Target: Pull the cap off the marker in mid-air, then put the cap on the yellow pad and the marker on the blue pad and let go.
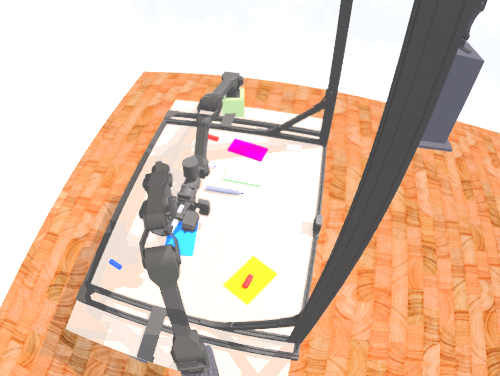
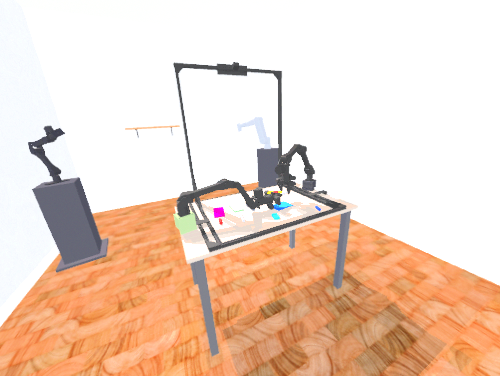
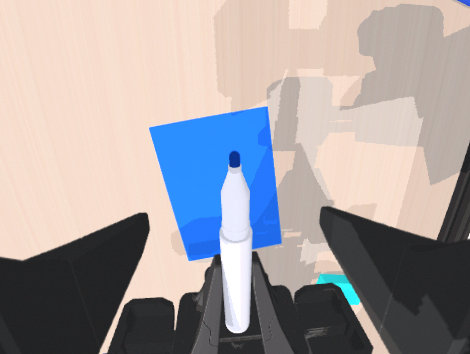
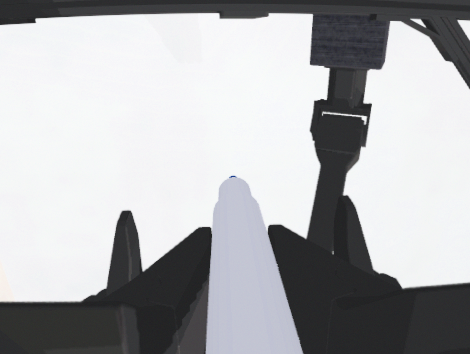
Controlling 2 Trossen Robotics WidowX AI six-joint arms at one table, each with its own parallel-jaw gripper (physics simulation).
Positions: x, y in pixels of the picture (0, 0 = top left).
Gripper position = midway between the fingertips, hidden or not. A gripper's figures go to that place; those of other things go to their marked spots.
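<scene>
The right gripper [image 3: 236, 257] is 14 cm from the lens, while the left gripper [image 3: 235, 218] is 12 cm from the lens.
</scene>
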